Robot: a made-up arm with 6 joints.
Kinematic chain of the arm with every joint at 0, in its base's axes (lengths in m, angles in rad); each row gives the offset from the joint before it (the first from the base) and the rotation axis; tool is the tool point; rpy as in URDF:
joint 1: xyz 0 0 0.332 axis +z
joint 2: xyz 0 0 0 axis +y
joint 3: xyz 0.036 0 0.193 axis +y
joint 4: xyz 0.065 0 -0.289 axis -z
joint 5: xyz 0 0 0 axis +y
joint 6: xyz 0.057 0 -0.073 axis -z
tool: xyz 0 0 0 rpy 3.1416 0 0
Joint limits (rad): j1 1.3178..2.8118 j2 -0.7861..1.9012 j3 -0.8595..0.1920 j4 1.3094..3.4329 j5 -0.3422..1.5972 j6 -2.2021..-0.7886
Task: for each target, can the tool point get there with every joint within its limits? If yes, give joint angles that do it. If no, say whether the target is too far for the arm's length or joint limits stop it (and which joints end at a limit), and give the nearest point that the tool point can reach.
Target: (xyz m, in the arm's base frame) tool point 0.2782 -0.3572 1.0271
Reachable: no: too far | nearest point 0.0936 -0.1202 0.4066 | short by 0.689 m
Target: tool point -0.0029 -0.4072 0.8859
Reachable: no: too far | nearest point -0.0011 -0.1550 0.4052 | short by 0.543 m
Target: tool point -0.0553 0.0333 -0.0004
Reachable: yes | joints 2.4847 1.2181 -0.6964 2.1493 0.7586 -0.9269
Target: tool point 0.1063 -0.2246 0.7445
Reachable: no: joint limits stop it (at a limit: joint 2, joint 3) | nearest point 0.0601 -0.1270 0.4113 | short by 0.350 m
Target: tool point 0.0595 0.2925 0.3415
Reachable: yes | joints 1.4998 -0.3658 -0.5268 1.5723 0.2334 -1.2267
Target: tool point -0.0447 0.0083 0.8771
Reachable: no: joint limits stop it (at a limit: joint 1, joint 2, joint 3, joint 5) | nearest point -0.2101 0.0702 0.6586 | short by 0.281 m
